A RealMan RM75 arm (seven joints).
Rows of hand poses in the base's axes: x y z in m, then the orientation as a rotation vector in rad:
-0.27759, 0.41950, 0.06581, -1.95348, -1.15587, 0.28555
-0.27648, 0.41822, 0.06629, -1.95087, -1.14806, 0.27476
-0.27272, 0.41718, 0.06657, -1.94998, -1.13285, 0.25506
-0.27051, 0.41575, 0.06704, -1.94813, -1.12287, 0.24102
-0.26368, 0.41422, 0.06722, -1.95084, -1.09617, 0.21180
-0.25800, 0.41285, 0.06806, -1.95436, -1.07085, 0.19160
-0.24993, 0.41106, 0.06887, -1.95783, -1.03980, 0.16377
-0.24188, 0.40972, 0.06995, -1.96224, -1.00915, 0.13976
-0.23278, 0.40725, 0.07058, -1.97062, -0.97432, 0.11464
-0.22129, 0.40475, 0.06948, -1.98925, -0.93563, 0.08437
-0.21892, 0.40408, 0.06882, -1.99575, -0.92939, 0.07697
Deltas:
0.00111, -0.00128, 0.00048, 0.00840, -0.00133, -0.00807
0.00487, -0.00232, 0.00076, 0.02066, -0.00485, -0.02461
0.00708, -0.00375, 0.00123, 0.03016, -0.00740, -0.03550
0.01391, -0.00528, 0.00141, 0.04547, -0.01243, -0.06411
0.01959, -0.00665, 0.00225, 0.05575, -0.01332, -0.08904
0.02766, -0.00844, 0.00306, 0.07002, -0.01616, -0.12053
0.03571, -0.00978, 0.00414, 0.08149, -0.01752, -0.15081
0.04481, -0.01225, 0.00477, 0.09038, -0.01932, -0.18550
0.05630, -0.01475, 0.00367, 0.09272, -0.02670, -0.22737
0.05867, -0.01542, 0.00301, 0.09104, -0.03083, -0.23589

